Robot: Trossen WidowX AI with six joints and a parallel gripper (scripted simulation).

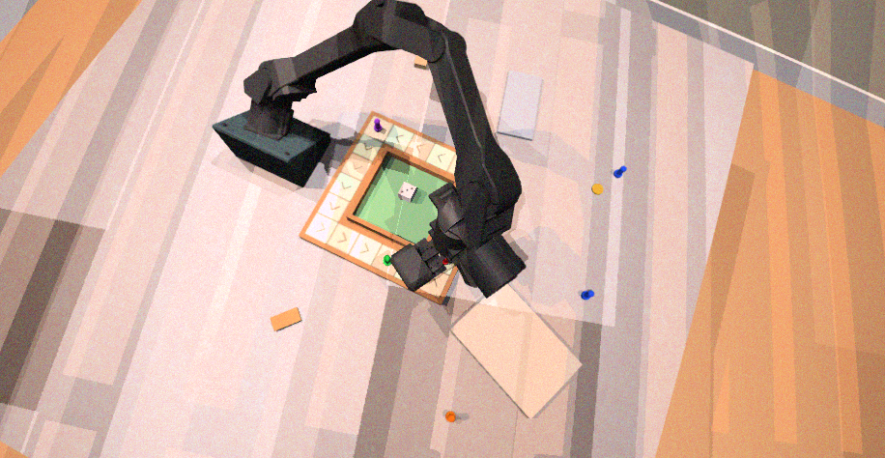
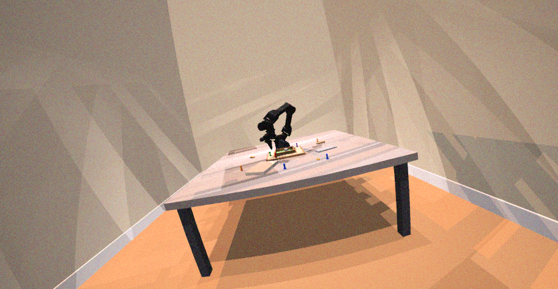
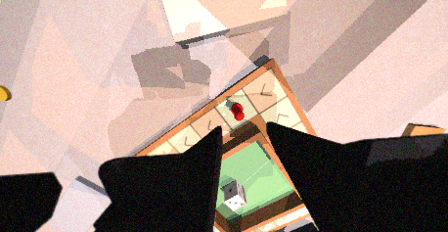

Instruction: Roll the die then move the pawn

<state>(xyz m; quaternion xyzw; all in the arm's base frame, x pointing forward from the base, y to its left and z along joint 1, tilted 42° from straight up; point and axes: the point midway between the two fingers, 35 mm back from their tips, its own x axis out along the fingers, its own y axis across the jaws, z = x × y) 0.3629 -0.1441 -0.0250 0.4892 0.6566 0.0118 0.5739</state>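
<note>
Now: gripper tip 50 mm above the red pawn. Also, from my gripper tip: green pawn: 100 mm behind, 50 mm below, 30 mm to the right; green tray: 100 mm behind, 90 mm to the left, 70 mm below; grey die: 100 mm to the left, 100 mm behind, 50 mm below.
</note>
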